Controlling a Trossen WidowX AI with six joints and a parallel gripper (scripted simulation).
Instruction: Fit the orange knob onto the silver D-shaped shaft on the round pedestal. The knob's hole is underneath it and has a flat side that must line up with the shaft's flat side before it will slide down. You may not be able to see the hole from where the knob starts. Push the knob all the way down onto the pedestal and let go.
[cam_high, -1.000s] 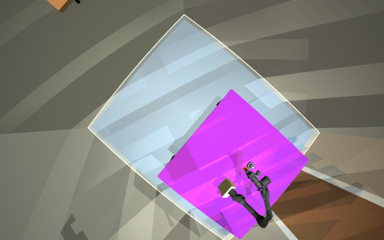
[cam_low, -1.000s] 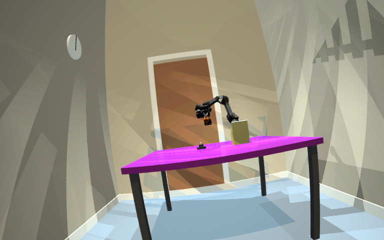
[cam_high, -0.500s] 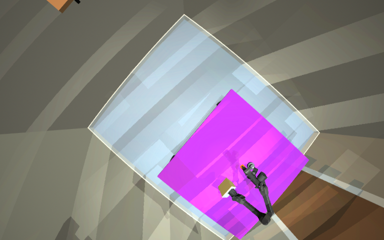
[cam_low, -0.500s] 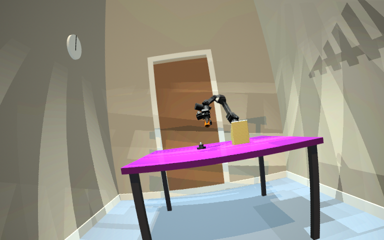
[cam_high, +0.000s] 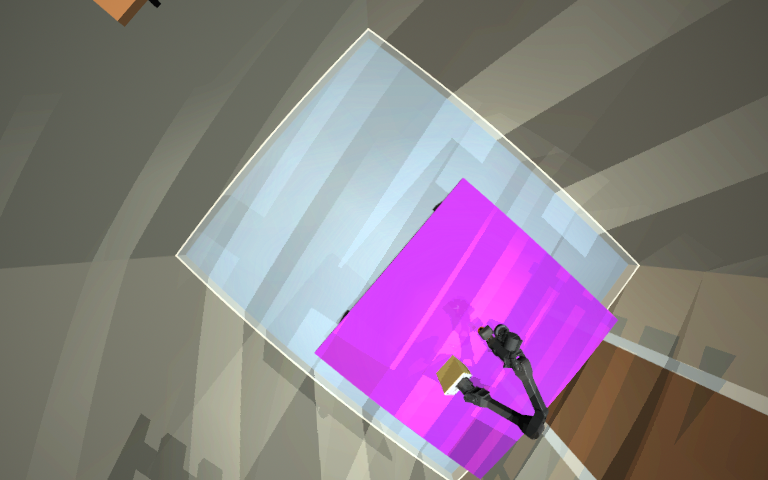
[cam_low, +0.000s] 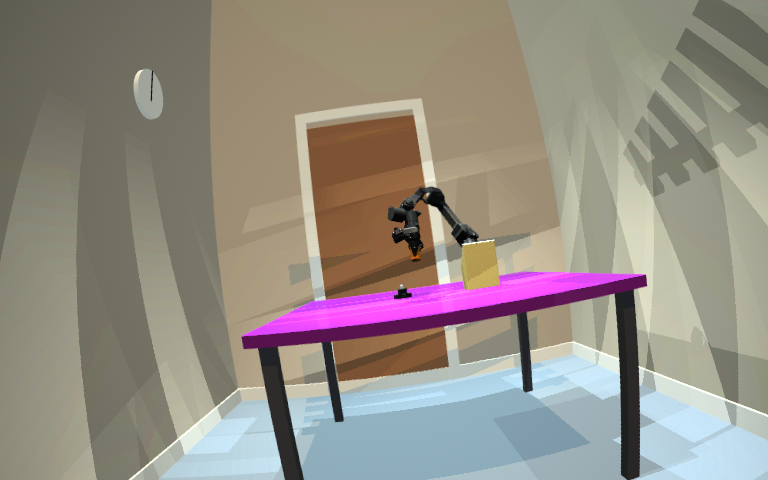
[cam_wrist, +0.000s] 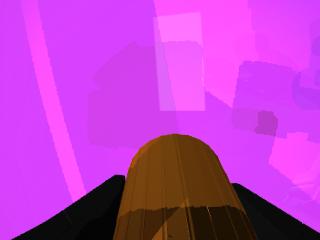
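My gripper tip is 3 cm below the orange knob and 1 cm to the left of it. From my gripper tip the other things lie so: round pedestal: 19 cm to the right, 14 cm below, 5 cm ahead.
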